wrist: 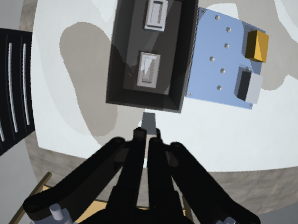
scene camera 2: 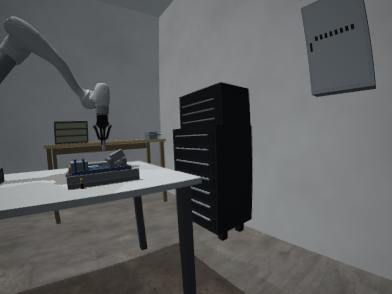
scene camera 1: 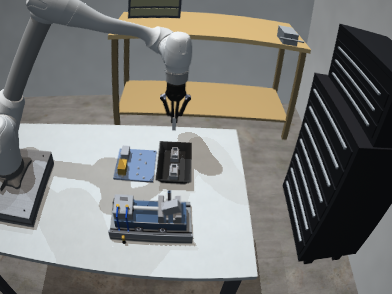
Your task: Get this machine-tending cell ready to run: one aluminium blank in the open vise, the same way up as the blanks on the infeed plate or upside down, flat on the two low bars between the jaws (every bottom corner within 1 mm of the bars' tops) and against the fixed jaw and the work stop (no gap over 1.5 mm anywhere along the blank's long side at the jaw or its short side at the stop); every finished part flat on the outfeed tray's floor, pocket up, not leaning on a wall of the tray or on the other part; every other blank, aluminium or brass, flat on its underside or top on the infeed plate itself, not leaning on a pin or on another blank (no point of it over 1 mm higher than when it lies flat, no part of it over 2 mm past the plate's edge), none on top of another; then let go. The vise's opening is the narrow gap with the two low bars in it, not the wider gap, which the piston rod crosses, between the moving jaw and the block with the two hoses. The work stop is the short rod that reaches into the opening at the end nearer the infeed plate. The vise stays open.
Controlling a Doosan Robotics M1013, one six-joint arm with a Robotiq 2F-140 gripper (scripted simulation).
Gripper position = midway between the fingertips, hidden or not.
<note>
I see my gripper point(wrist: 148, 121) and a vise point(scene camera 1: 138, 216).
</note>
